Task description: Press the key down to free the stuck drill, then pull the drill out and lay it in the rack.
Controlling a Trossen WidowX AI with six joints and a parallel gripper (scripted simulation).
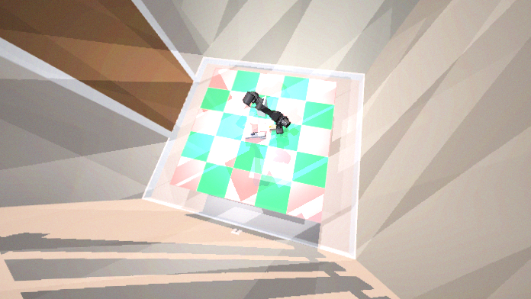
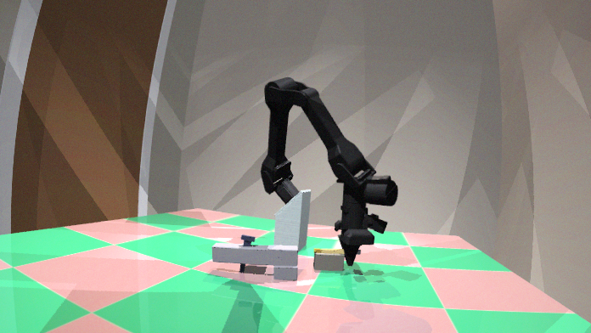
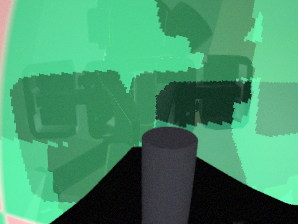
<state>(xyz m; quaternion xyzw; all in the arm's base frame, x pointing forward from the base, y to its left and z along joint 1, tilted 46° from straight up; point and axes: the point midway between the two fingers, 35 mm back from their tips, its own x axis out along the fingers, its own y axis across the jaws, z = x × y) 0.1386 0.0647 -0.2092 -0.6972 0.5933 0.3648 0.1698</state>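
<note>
Right now my gripper tip is 40 mm to the left of the drill, 30 mm below it and 10 mm short of it. From my gripper tip the other things lie so: rack 50 mm to the right, 10 mm ahead, 10 mm above; key 210 mm to the right, 140 mm ahead, 40 mm above.
</note>
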